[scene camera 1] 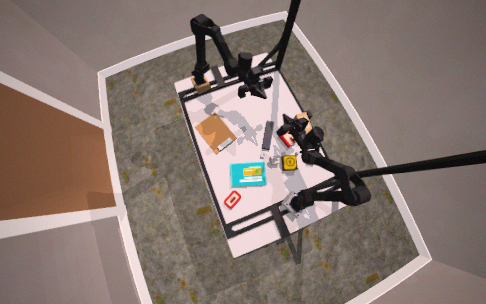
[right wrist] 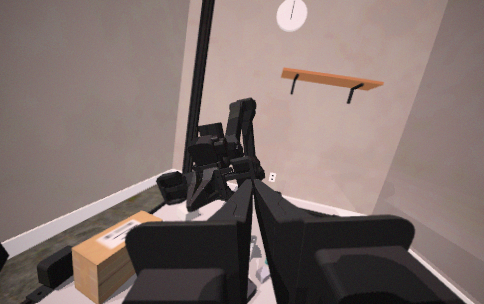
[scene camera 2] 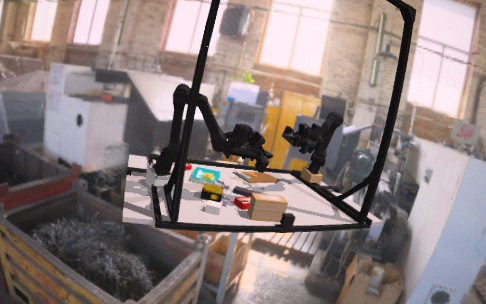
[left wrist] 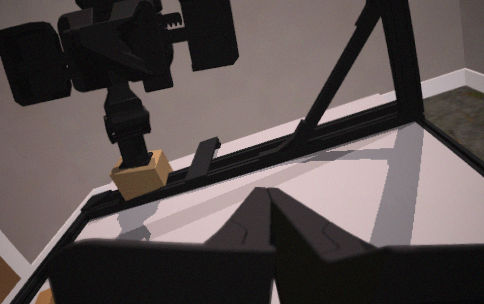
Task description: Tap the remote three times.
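The remote, a long dark grey bar [scene camera 1: 268, 136] [scene camera 2: 243, 191], lies flat near the middle of the table. In the right wrist view a dark corner, possibly the remote [right wrist: 251, 289], shows below the fingers. My left gripper [scene camera 1: 284, 116] [left wrist: 264, 199] is shut and empty. It hangs above the table, to the right of the remote in scene camera 1. My right gripper [scene camera 1: 265, 96] [scene camera 2: 284, 132] is shut and empty. It hangs high, above the remote in the picture of scene camera 1 and apart from it.
A cardboard box [scene camera 1: 303, 121] [scene camera 2: 267, 207] [right wrist: 107, 255] and a red item [scene camera 1: 286, 139] [scene camera 2: 242, 202] lie near my left gripper. A yellow-black block [scene camera 1: 289, 163] [scene camera 2: 212, 192], teal book [scene camera 1: 239, 176] [scene camera 2: 205, 174] and brown clipboard [scene camera 1: 215, 130] [scene camera 2: 260, 177] lie around the remote. Black rails edge the table.
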